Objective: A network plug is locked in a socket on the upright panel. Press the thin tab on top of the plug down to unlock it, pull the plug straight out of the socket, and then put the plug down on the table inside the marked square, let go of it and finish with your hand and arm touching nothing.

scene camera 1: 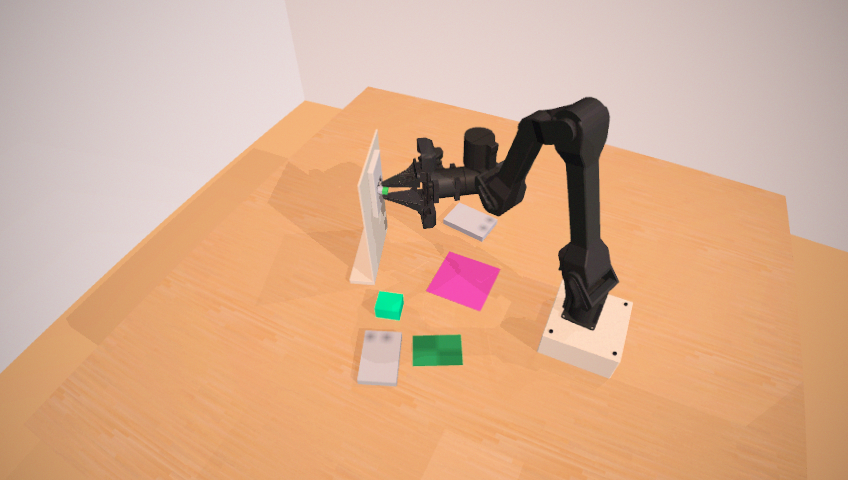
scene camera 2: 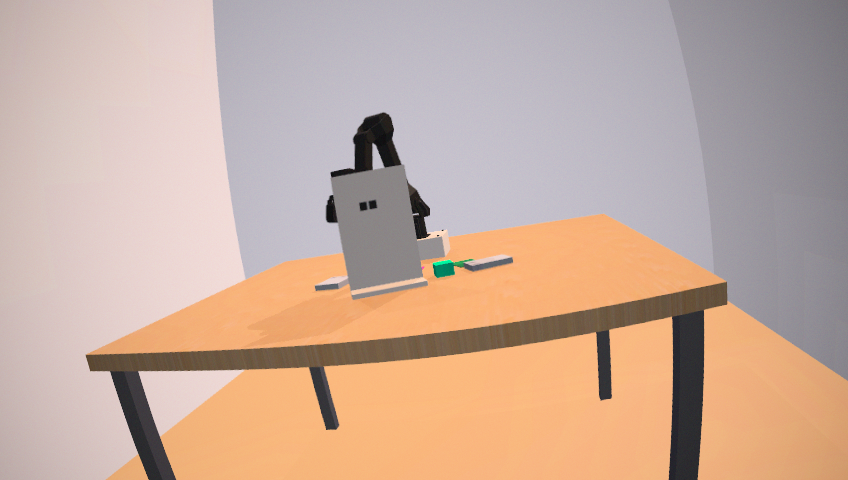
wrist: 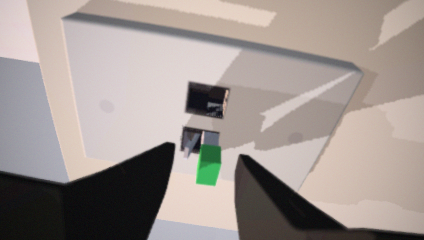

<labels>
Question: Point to a grey plate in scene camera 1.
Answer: At 379,363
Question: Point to a grey plate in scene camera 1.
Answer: At 476,224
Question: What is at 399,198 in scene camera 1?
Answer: The gripper.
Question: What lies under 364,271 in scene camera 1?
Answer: An upright white panel.
</labels>
